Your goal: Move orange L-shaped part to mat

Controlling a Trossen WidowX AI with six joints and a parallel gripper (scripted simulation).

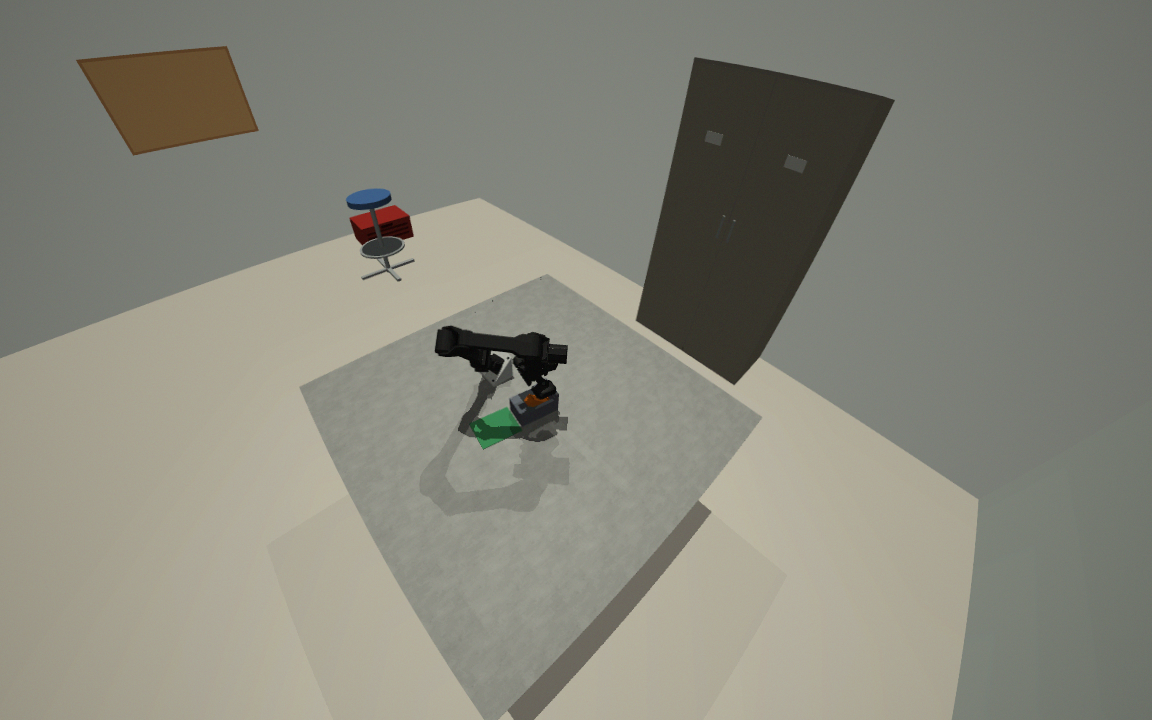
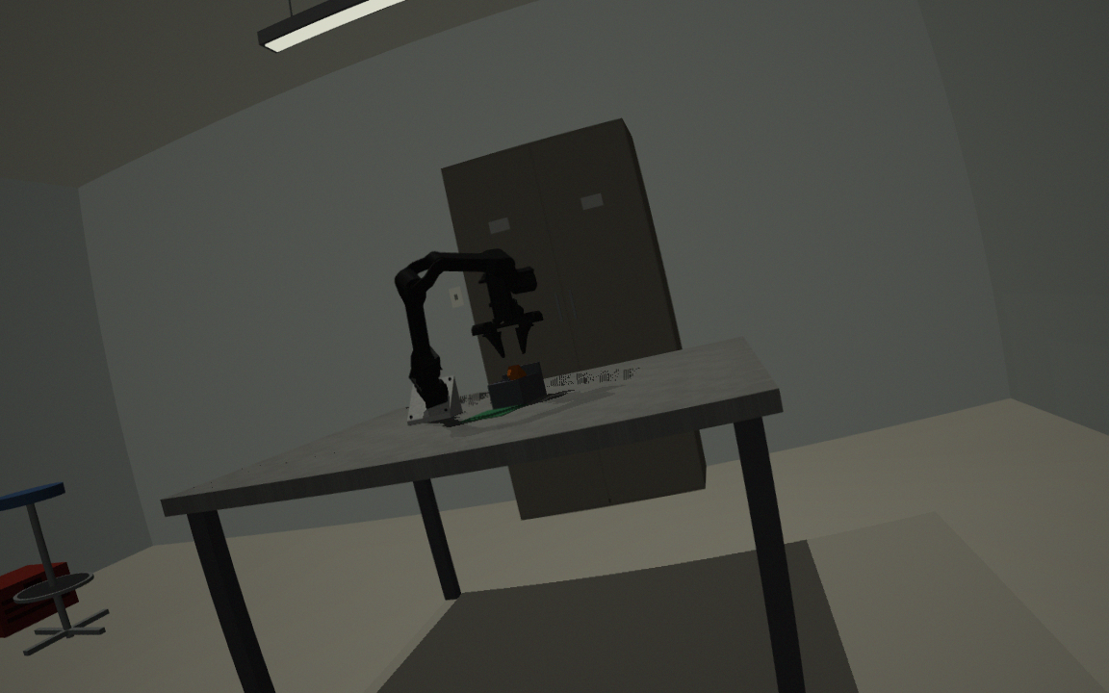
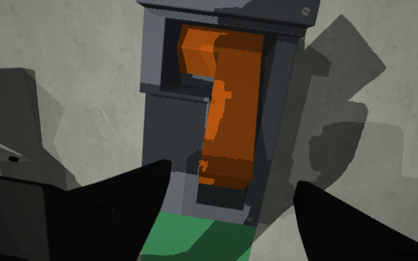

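My gripper tip is now 1 cm past the orange L-shaped part, 4 cm to the right of it and 8 cm above it. Round my gripper tip: green mat: 6 cm behind, 14 cm to the right, 14 cm below.
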